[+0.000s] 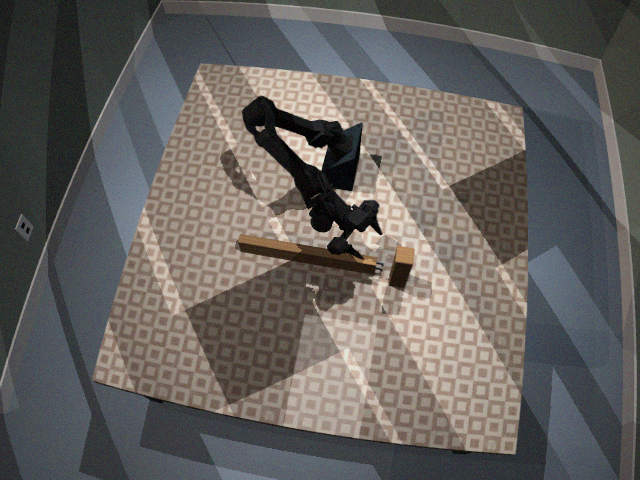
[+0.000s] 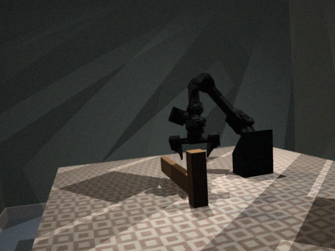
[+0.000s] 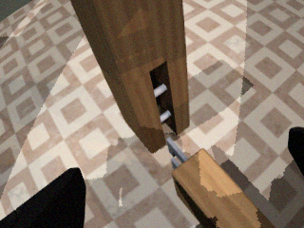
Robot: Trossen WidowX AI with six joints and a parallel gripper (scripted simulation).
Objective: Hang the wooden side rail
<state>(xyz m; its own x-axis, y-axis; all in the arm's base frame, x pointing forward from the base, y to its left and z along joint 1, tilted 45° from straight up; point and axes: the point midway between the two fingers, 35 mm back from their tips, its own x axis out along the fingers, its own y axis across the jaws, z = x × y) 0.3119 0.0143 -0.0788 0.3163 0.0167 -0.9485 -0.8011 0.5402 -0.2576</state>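
Now: the headboard post 90 mm to the left of my gripper tip, 50 mm below it and 40 mm ahead of it.
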